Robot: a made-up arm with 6 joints.
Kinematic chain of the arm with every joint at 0, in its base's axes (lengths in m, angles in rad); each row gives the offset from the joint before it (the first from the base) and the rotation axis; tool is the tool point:
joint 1: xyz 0 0 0.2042 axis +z
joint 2: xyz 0 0 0 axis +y
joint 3: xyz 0 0 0.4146 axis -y
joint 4: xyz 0 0 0 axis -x
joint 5: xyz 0.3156 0 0 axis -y
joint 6: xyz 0 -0.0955 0 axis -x
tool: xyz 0 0 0
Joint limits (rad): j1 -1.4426..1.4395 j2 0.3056..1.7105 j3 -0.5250..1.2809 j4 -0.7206..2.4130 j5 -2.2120..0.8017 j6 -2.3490..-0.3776
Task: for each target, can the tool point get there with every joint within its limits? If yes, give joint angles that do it. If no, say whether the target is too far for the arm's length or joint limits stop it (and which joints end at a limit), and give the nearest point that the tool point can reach.
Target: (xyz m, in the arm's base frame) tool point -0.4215 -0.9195 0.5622
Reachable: no: too far | nearest point -0.0090 -0.6749 0.4830 | short by 0.486 m
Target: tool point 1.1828 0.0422 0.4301
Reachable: no: too far | nearest point 0.7307 0.0261 0.3437 | short by 0.461 m
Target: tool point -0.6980 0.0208 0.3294
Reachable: no: joint limits stop it (at a limit: joint 1, joint 2, joint 3) | nearest point -0.0452 -0.3136 0.3371 | short by 0.734 m
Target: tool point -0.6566 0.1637 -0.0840
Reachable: no: joint limits stop it (at a limit: joint 1, joint 2, joint 3, joint 4) | nearest point -0.0358 0.2730 -0.1412 | short by 0.633 m
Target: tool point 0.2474 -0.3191 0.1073
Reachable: yes | joints -0.6748 1.0211 -0.3844 -0.1376 -1.5308 -1.3989
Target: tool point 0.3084 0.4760 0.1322
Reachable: yes | joints 1.1623 1.1145 0.1237 0.1790 -0.9479 -0.6676
